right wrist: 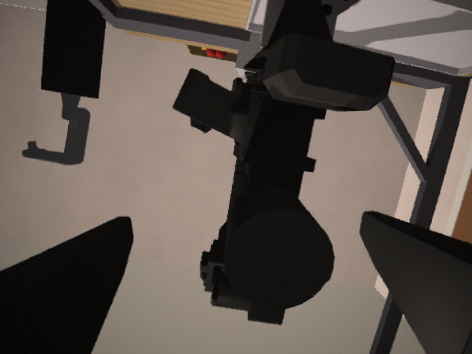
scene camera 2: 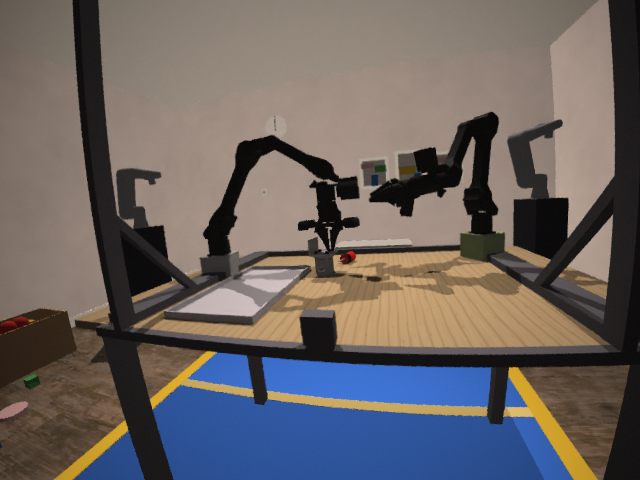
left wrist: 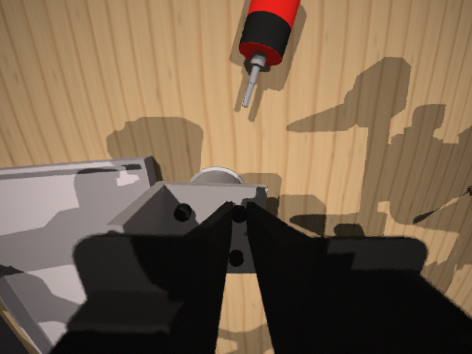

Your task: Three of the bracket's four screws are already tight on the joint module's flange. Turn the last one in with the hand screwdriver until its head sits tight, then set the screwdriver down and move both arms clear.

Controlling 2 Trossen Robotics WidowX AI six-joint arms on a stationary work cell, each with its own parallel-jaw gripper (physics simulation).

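Frame: origin at the left arm's base, x ahead, y left, z up, level; centimetres.
Where they show: left gripper, between the fingertips: (scene camera 2: 330, 251) (left wrist: 239, 208); right gripper, between the fingertips: (right wrist: 248, 225) (scene camera 2: 369, 197); left arm's base, origin of its link: (scene camera 2: 219, 254); right arm's base, origin of its link: (scene camera 2: 482, 232).
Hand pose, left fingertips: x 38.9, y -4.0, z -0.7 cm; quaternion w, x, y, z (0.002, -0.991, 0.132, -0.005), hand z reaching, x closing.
Note:
Things, the pixels of their centre, and the offset from my left fingertips. "*": a spot on its surface instead. Level surfaces: height alone.
- grey joint module, middle of its body: (left wrist: 214, 210) (scene camera 2: 324, 263) dz -3.4, dx -2.2, dy -1.5 cm
- grey bracket, middle of its body: (left wrist: 209, 250) (right wrist: 314, 13) (scene camera 2: 323, 247) dz +1.6, dx -2.2, dy -1.5 cm
- upper right screw head, a spot on its surface: (left wrist: 239, 215) * dz +0.3, dx -0.1, dy -0.3 cm
- black hand screwdriver, middle of its body: (left wrist: 263, 42) (scene camera 2: 345, 258) dz -4.9, dx +4.6, dy +10.4 cm
- shallow light tray, middle of its body: (right wrist: 392, 29) (left wrist: 102, 318) (scene camera 2: 252, 286) dz -5.8, dx -21.6, dy -14.9 cm
- table, height of its surface: dz -6.6 cm
The grey joint module (scene camera 2: 324, 265) (left wrist: 217, 176) stands upright by the tray's corner, with the grey bracket (scene camera 2: 313, 246) (left wrist: 210, 196) on top. Dark screw heads show on the bracket at the upper left (left wrist: 183, 212) and lower right (left wrist: 236, 258); a fingertip hides part of the bracket. My left gripper (scene camera 2: 330, 250) (left wrist: 239, 208) points down, shut on the upper right screw head (left wrist: 239, 215). The red and black hand screwdriver (scene camera 2: 347, 257) (left wrist: 265, 36) lies on the table beyond the module, its bit towards it. My right gripper (scene camera 2: 372, 198) is open and empty, raised above the table.
A shallow light tray (scene camera 2: 209, 317) (left wrist: 30, 215) (right wrist: 420, 25) lies on the left of the table (scene camera 2: 439, 320). Dark frame posts (scene camera 2: 98, 155) (scene camera 2: 624, 155) stand at the front corners. In the right wrist view my left arm (right wrist: 270, 145) rises between the right fingers.

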